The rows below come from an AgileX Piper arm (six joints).
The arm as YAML. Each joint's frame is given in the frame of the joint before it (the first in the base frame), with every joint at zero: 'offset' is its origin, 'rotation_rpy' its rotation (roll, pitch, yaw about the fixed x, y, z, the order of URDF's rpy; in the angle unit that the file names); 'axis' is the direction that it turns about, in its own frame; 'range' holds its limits. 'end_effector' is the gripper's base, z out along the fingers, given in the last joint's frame.
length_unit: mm
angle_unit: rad
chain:
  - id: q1
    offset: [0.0, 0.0, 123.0]
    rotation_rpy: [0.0, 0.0, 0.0]
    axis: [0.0, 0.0, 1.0]
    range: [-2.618, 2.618]
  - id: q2
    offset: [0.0, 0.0, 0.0]
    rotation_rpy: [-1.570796, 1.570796, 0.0]
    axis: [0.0, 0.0, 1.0]
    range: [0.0, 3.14]
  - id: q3
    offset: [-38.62, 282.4, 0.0]
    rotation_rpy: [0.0, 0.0, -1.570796]
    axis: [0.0, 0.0, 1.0]
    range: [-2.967, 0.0]
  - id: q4
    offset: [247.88, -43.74, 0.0]
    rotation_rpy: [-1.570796, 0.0, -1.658]
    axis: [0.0, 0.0, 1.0]
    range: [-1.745, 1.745]
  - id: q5
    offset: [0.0, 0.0, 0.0]
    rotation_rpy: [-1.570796, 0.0, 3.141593]
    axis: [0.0, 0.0, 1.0]
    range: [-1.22, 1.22]
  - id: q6
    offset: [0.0, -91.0, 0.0]
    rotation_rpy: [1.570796, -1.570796, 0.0]
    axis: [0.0, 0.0, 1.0]
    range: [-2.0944, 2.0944]
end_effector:
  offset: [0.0, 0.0, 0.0]
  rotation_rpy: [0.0, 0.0, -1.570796]
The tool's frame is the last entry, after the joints.
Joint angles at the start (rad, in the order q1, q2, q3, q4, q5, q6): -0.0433, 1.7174, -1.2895, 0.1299, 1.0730, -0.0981
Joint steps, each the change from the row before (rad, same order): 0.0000, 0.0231, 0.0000, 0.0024, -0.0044, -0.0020; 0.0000, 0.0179, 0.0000, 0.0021, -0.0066, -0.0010; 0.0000, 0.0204, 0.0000, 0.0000, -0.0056, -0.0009; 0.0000, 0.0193, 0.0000, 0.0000, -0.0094, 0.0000; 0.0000, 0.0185, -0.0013, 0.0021, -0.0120, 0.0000; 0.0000, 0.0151, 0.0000, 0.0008, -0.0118, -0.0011; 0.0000, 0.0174, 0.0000, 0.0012, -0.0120, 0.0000; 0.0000, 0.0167, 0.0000, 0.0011, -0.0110, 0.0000; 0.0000, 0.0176, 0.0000, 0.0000, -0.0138, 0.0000; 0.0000, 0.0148, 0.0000, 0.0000, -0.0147, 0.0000; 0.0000, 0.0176, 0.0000, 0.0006, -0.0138, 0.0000; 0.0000, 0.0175, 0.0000, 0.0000, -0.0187, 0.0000; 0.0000, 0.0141, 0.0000, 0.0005, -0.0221, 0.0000; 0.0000, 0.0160, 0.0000, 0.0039, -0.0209, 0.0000; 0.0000, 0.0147, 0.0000, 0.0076, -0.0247, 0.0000; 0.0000, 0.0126, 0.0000, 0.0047, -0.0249, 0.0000
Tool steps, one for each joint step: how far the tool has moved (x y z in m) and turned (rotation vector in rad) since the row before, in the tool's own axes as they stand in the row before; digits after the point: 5 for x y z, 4 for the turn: -0.00181, -0.00083, 0.00812, -0.0025, 0.0183, 0.0018; -0.00168, -0.00067, 0.00630, -0.0018, 0.0110, 0.0021; -0.00166, -0.00094, 0.00720, -0.0002, 0.0147, 0.0015; -0.00191, -0.00093, 0.00683, 0.0003, 0.0098, 0.0022; -0.00232, -0.00073, 0.00629, -0.0011, 0.0050, 0.0031; -0.00180, -0.00071, 0.00540, 0.0001, 0.0032, 0.0011; -0.00185, -0.00078, 0.00625, -0.0003, 0.0052, 0.0027; -0.00166, -0.00075, 0.00602, -0.0003, 0.0055, 0.0025; -0.00186, -0.00090, 0.00637, 0.0010, 0.0037, 0.0021; -0.00178, -0.00078, 0.00538, 0.0011, 0.0001, 0.0017; -0.00169, -0.00084, 0.00644, 0.0005, 0.0037, 0.0024; -0.00203, -0.00092, 0.00643, 0.0016, -0.0012, 0.0020; -0.00219, -0.00077, 0.00520, 0.0016, -0.0080, 0.0019; -0.00200, -0.00059, 0.00594, -0.0011, -0.0052, 0.0042; -0.00225, -0.00033, 0.00548, -0.0034, -0.0106, 0.0065; -0.00214, -0.00047, 0.00472, -0.0010, -0.0126, 0.0045
